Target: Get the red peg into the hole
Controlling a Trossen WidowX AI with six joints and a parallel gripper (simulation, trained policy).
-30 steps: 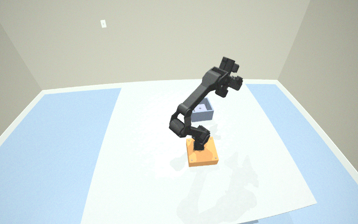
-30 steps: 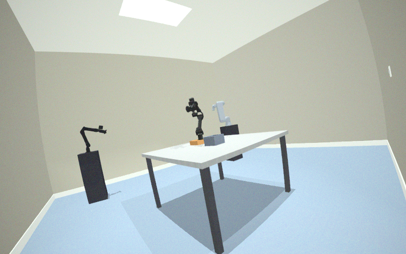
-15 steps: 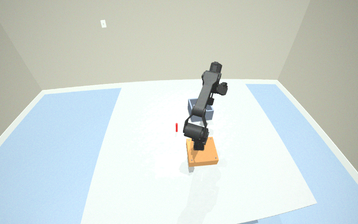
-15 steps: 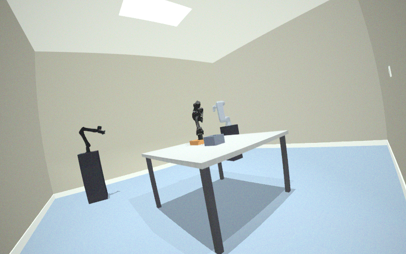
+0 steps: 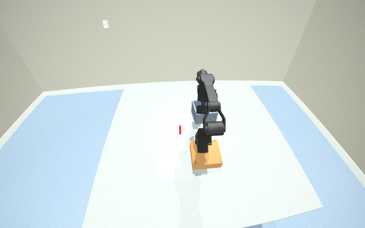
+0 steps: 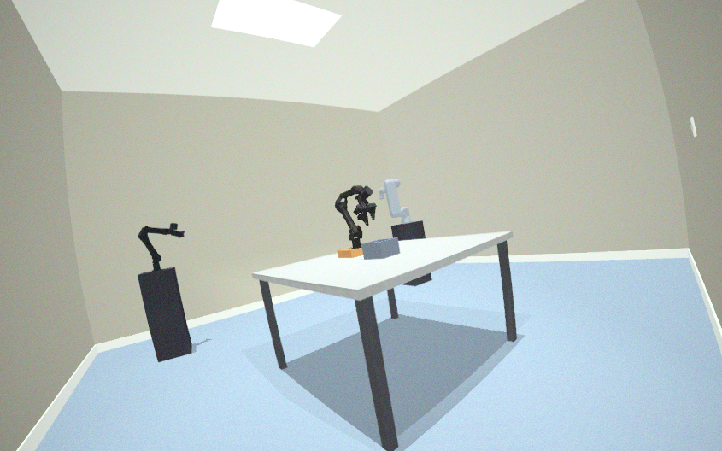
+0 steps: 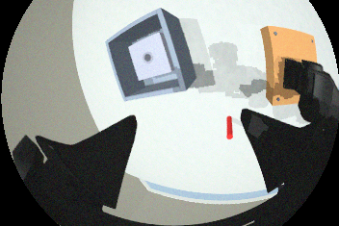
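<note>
Right now my gripper tip is 50 mm past the red peg, 130 mm to the right of it and 170 mm above it. Also, from my gripper tip: grey box 130 mm ahead, 40 mm to the right, 190 mm below; then plate 130 mm ahead, 40 mm to the right, 170 mm below.
</note>
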